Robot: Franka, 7 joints.
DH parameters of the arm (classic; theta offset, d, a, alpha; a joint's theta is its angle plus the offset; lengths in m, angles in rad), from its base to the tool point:
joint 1: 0 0.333 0 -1.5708
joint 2: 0 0 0 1.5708
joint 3: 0 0.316 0.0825 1.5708
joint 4: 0 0 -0.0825 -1.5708
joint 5: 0 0.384 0 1.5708
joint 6: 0 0 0.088 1.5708
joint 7: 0 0.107 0 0
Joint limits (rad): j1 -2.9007..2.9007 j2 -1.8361..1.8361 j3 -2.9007..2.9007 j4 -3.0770..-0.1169 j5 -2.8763..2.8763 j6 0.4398..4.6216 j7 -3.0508..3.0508
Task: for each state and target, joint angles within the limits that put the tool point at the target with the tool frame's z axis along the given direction. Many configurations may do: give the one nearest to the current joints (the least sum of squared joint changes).
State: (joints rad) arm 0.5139 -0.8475 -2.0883 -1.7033 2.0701 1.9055 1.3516
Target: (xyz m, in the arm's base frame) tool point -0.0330 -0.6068 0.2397 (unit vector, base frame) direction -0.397 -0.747 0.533
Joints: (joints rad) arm 0.3632 -1.3522 -1.9343 -2.1254 2.5514 1.5099 1.3516
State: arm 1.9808 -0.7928 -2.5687 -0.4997 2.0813 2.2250 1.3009
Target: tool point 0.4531 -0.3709 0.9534 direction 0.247 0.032 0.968
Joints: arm 2.2892 -0.6290 -2.3619 -0.2627 2.2747 2.4788 1.3009
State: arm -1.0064 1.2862 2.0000 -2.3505 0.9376 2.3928 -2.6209
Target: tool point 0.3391 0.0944 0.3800 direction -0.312 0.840 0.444
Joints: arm -1.7377 1.3734 1.6870 -2.7396 0.8060 2.0639 -2.6209
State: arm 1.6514 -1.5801 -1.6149 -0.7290 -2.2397 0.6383 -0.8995
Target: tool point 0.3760 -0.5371 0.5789 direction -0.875 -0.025 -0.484
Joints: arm 1.9315 -1.0668 -1.5914 -0.7097 -2.3643 0.4466 -0.8995
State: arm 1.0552 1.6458 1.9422 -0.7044 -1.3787 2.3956 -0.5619
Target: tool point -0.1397 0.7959 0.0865 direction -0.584 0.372 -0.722
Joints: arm 1.2685 1.8361 1.4372 -0.7396 -1.0641 2.4551 -0.5619
